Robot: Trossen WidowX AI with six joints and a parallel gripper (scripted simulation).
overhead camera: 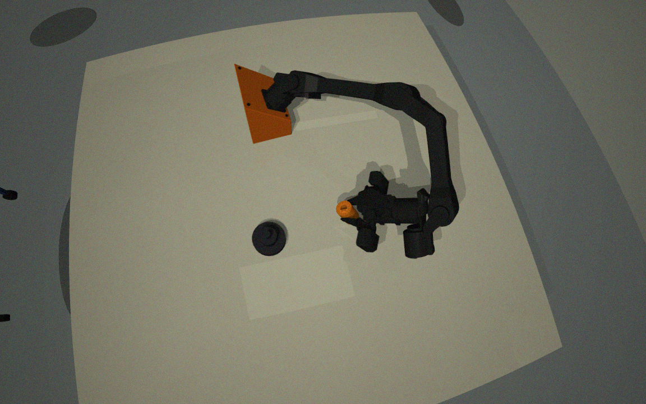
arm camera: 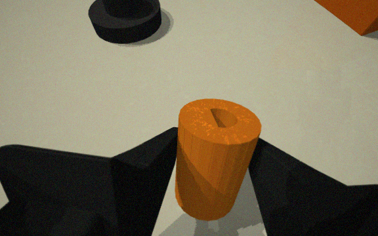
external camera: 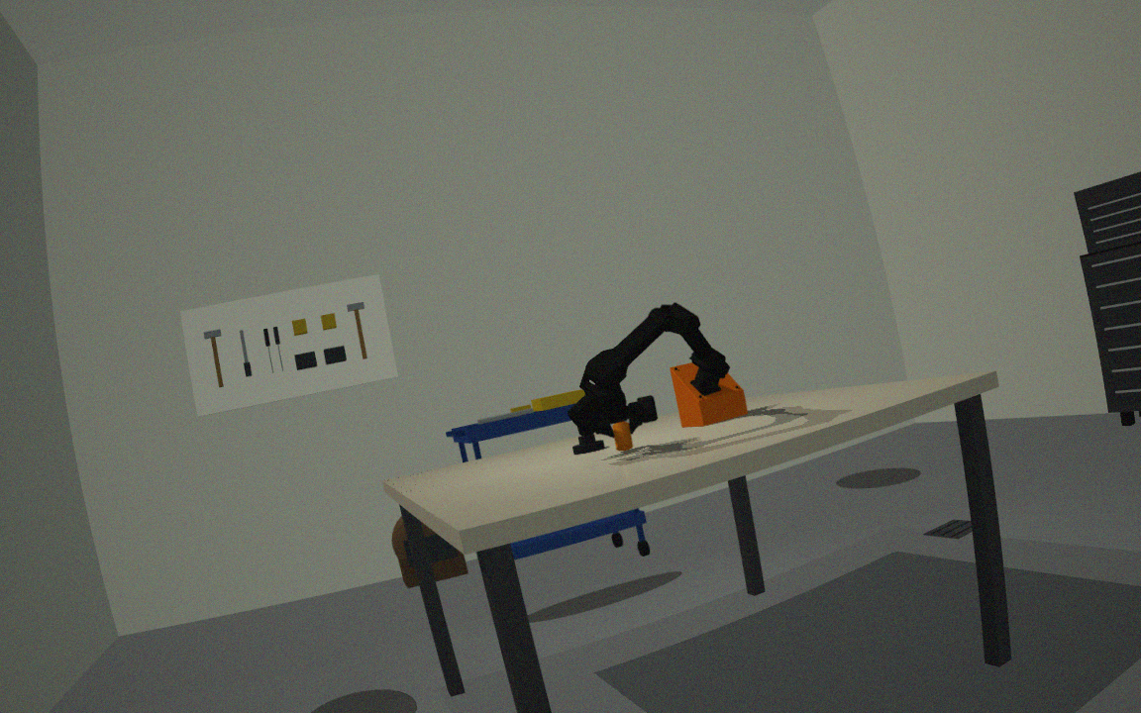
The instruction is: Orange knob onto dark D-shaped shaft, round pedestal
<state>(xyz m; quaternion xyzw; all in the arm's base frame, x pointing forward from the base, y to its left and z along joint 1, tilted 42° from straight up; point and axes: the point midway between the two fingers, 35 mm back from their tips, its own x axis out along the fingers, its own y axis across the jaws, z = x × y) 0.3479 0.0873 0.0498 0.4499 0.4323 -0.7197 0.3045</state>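
My gripper tip is 10 mm short of the orange knob and 10 mm to the right of it. The rest, counted from my gripper tip: dark round pedestal 190 mm to the right, 10 mm below.
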